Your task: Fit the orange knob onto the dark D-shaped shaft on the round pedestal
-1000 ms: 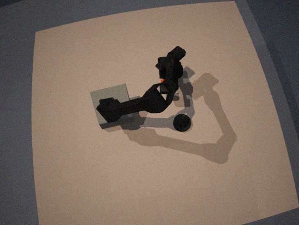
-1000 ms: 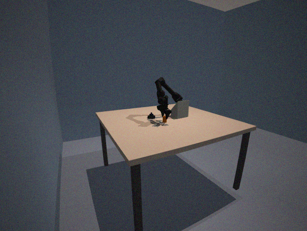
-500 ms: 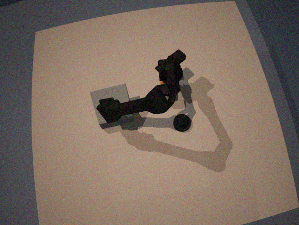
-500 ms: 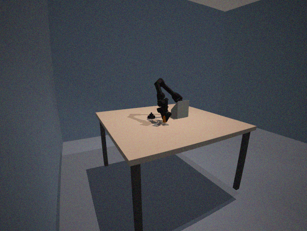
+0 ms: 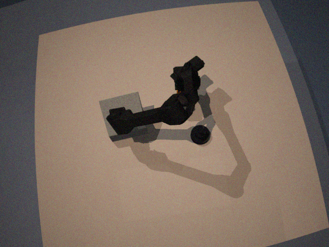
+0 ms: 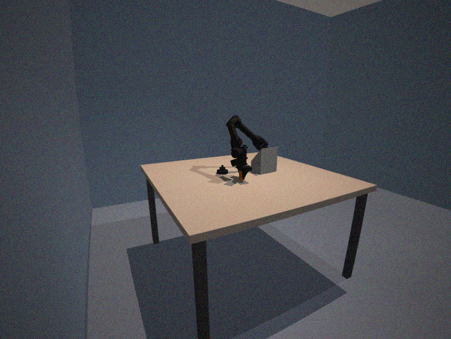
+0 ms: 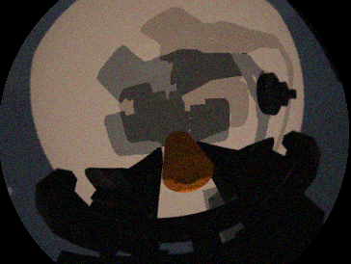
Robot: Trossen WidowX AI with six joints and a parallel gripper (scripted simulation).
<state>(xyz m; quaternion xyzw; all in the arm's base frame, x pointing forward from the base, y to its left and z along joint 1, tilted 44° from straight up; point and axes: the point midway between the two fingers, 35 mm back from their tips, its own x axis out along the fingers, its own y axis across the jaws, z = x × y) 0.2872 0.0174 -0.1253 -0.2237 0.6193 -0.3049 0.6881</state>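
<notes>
Now: gripper tip 210 mm to the left of the round pedestal, 40 mm short of it and 20 mm below it. Round my gripper tip: orange knob: 20 mm above.
</notes>
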